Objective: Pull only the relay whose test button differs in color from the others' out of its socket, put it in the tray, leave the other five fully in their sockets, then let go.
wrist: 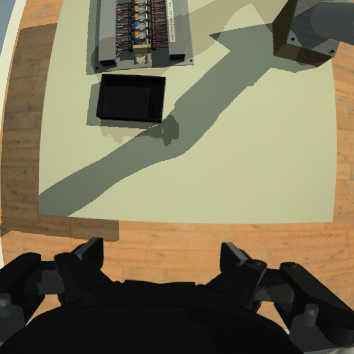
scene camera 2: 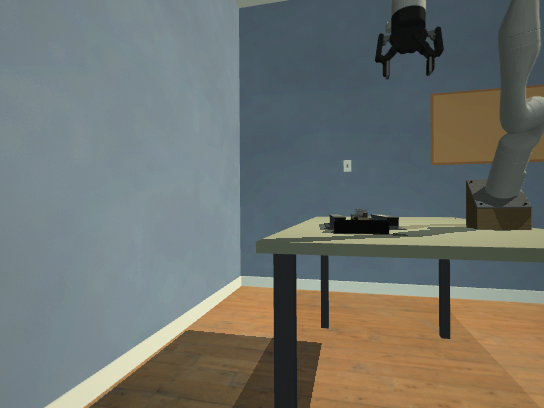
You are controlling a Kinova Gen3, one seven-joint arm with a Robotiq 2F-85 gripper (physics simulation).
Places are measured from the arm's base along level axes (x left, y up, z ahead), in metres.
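Pixels of known places: gripper, between the fingertips: (wrist: 161, 253) (scene camera 2: 407, 76); arm's base, origin of its link: (wrist: 325, 18) (scene camera 2: 500, 190).
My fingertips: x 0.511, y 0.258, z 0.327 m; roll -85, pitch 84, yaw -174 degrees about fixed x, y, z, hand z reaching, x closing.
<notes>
Ahead of a thing's pixels: the offset from my fingertips to its top centre. "spot": to the spot under its first point. Level surfaces: height alone.
A row of relays stands in sockets on the grey panel (wrist: 106, 35) at the top of the wrist view, cut off by the frame edge. One relay {dy -0.323, dx -0.407, dz +0.136 m} (wrist: 140, 24) has a blue test button; the others that show have orange buttons, such as the relay {dy -0.323, dx -0.380, dz +0.130 m} (wrist: 140, 33) just below it. The black tray {spot: dy -0.379, dx -0.172, dz +0.118 m} (wrist: 131, 119) (scene camera 2: 361, 227) lies on the table just below the panel in the wrist view and looks empty. My gripper (scene camera 2: 408, 76) (wrist: 161, 253) is open and empty, high above the table. In the scene view the relays are small and mostly hidden behind the tray.
The table {dy -0.393 m} (scene camera 2: 430, 241) (wrist: 260, 165) carries the panel, the tray and the robot's base block (scene camera 2: 502, 218) (wrist: 305, 45). Red wires and grey ducts flank the relay row. A tan end piece {spot: dy -0.364, dx -0.359, dz +0.122 m} (wrist: 142, 49) sits at the row's lower end. The arm's shadow crosses the table.
</notes>
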